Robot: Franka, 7 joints.
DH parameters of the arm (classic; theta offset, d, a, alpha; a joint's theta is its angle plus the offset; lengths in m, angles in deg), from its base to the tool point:
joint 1: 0 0.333 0 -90
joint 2: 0 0 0 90
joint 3: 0 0.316 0.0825 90
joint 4: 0 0 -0.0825 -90
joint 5: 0 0.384 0 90
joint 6: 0 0 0.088 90
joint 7: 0 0.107 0 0
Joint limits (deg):
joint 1: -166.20..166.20
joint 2: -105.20..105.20
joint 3: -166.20..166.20
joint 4: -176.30..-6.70
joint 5: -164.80..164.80
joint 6: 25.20..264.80
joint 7: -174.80..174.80
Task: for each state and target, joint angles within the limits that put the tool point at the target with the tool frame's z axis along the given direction. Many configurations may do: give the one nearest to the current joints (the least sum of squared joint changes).
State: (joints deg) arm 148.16 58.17 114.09 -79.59 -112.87 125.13 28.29
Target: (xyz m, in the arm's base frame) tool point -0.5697 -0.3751 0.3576 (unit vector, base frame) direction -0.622 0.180 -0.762
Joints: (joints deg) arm 157.12 63.92 84.69 -98.46 -105.45 97.34 28.29
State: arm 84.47 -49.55 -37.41 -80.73 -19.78 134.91 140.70
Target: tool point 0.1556 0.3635 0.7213 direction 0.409 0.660 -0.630
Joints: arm 91.90 -39.37 -16.89 -125.07 -32.24 134.11 140.70
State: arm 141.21 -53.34 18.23 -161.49 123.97 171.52 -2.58
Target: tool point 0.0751 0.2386 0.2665 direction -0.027 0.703 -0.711
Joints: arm 88.32 -29.30 -7.32 -171.10 142.10 172.44 -2.58
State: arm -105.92 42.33 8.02 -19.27 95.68 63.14 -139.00
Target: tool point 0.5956 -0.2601 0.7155 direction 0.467 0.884 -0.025
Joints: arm -54.54 22.19 29.96 -65.73 77.62 90.37 -139.00
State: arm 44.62 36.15 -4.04 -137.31 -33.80 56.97 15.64
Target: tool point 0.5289 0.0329 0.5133 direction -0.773 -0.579 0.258
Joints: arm 38.82 26.92 -29.16 -88.66 -67.35 28.99 15.64
